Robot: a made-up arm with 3 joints. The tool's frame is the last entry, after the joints. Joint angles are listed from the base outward.
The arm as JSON. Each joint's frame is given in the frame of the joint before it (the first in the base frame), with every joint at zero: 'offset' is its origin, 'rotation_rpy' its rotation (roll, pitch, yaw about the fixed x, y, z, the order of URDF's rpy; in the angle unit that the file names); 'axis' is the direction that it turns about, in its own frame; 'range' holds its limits. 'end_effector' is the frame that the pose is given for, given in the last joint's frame.
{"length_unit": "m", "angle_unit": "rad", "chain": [
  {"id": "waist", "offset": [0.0, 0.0, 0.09], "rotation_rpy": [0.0, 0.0, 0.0], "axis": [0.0, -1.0, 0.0], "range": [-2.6, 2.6]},
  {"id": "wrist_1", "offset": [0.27, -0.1, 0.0], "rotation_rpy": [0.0, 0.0, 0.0], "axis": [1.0, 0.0, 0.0], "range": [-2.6, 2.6]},
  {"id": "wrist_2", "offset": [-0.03, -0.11, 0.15], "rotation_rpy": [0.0, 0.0, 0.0], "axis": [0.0, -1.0, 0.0], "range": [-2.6, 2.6]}
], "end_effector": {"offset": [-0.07, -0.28, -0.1], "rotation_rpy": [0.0, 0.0, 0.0]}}
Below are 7 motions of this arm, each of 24 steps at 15 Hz.
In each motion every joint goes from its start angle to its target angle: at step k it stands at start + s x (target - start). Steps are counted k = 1, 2, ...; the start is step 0. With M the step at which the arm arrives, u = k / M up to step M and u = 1 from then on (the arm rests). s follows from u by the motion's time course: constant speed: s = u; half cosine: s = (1 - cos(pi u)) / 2; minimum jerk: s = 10 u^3 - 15 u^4 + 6 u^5.
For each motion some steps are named. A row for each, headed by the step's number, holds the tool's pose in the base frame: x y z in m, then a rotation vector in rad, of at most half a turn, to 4 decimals.
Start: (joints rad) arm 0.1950 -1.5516 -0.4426
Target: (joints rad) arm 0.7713 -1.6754 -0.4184
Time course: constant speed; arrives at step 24
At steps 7, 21, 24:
7: -0.0124 -0.0045 0.5008 -1.4631 0.0566 -0.6174
21: -0.1415 0.0218 0.4684 -1.4097 -0.2108 -0.8845
24: -0.1669 0.0273 0.4560 -1.3933 -0.2659 -0.9427

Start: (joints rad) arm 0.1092 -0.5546 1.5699
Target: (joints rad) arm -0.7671 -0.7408 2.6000
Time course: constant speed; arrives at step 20
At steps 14, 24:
14: 0.4967 -0.2987 0.2422 -0.1347 -1.7082 0.7699
24: 0.5380 -0.2531 0.1415 0.0957 -1.7380 0.8452

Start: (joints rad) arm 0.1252 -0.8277 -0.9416
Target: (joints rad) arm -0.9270 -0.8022 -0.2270
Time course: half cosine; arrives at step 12
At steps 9, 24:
9: 0.3354 -0.3136 0.2316 -0.8259 1.0417 0.1852
24: 0.3518 -0.3220 0.1674 -0.7950 1.0887 0.2902

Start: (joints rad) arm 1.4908 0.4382 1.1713
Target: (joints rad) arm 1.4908 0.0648 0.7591
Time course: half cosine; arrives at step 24
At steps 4, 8, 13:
4: 0.1393 -0.4752 0.3818 0.5514 -2.5856 0.0967
8: 0.1169 -0.4807 0.3755 0.4491 -2.5265 0.0963
13: 0.0764 -0.4877 0.3640 0.2829 -2.4161 0.0802

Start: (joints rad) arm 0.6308 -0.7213 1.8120
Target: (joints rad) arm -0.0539 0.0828 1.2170
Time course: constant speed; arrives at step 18
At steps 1, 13, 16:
1: 0.1113 -0.3401 0.5554 -0.7114 -2.2601 0.4795
13: 0.3063 -0.4774 0.2496 -0.1259 -1.5159 0.0904
16: 0.3147 -0.4896 0.1540 -0.0057 -1.3053 0.0041

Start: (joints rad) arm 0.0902 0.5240 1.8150
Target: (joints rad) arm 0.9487 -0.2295 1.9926
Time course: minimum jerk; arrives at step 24
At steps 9, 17, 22, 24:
9: 0.3420 -0.5054 0.1898 0.2799 -2.1685 -0.2707
17: 0.1232 -0.4732 0.4668 -0.1363 -2.7794 0.0881
22: 0.0400 -0.4517 0.5052 -0.2879 -2.9185 0.1663
24: 0.0371 -0.4509 0.5063 -0.2935 -2.9231 0.1688

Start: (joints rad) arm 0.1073 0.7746 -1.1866
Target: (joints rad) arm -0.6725 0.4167 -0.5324
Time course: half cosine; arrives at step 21
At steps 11, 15, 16, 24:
11: 0.0819 -0.4999 -0.0435 0.5937 1.1127 0.1590
15: 0.0662 -0.4980 -0.0422 0.5118 1.1570 0.0333
16: 0.0638 -0.4976 -0.0422 0.4924 1.1657 0.0126
24: 0.0591 -0.4968 -0.0427 0.4416 1.1865 -0.0310

